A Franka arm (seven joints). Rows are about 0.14 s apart.
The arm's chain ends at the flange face. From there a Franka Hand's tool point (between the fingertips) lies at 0.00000 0.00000 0.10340 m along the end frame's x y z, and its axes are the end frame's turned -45 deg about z.
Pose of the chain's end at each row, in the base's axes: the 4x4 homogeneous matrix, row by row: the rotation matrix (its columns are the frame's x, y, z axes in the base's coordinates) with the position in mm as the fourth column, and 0 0 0 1 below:
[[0.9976 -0.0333 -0.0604 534.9], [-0.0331 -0.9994 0.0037 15.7], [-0.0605 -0.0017 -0.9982 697.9], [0 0 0 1]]
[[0.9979 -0.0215 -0.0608 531.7], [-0.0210 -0.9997 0.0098 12.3], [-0.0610 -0.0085 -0.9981 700.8], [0 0 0 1]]
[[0.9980 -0.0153 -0.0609 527.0], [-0.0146 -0.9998 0.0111 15.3], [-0.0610 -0.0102 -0.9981 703.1], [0 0 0 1]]
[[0.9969 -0.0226 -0.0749 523.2], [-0.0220 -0.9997 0.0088 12.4], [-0.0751 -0.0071 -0.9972 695.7], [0 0 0 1]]
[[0.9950 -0.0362 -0.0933 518.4], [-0.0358 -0.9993 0.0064 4.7], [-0.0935 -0.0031 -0.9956 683.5], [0 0 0 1]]
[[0.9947 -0.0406 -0.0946 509.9], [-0.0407 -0.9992 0.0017 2.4], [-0.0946 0.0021 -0.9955 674.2], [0 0 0 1]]
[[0.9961 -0.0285 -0.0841 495.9], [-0.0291 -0.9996 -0.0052 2.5], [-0.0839 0.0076 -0.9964 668.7], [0 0 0 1]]
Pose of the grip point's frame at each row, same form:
[[0.7290 0.6819 -0.0604 528.7], [0.6833 -0.7301 0.0037 16.1], [-0.0416 -0.0440 -0.9982 594.7], [0 0 0 1]]
[[0.7208 0.6904 -0.0608 525.4], [0.6920 -0.7217 0.0098 13.3], [-0.0371 -0.0491 -0.9981 597.6], [0 0 0 1]]
[[0.7165 0.6949 -0.0609 520.7], [0.6966 -0.7173 0.0111 16.4], [-0.0359 -0.0503 -0.9981 599.9], [0 0 0 1]]
[[0.7209 0.6889 -0.0749 515.5], [0.6913 -0.7225 0.0088 13.3], [-0.0481 -0.0581 -0.9972 592.6], [0 0 0 1]]
[[0.7292 0.6780 -0.0933 508.8], [0.6813 -0.7319 0.0064 5.4], [-0.0639 -0.0683 -0.9956 580.6], [0 0 0 1]]
[[0.7321 0.6747 -0.0946 500.1], [0.6778 -0.7353 0.0017 2.6], [-0.0684 -0.0654 -0.9955 571.3], [0 0 0 1]]
[[0.7245 0.6842 -0.0841 487.2], [0.6862 -0.7274 -0.0052 2.0], [-0.0647 -0.0540 -0.9964 565.7], [0 0 0 1]]

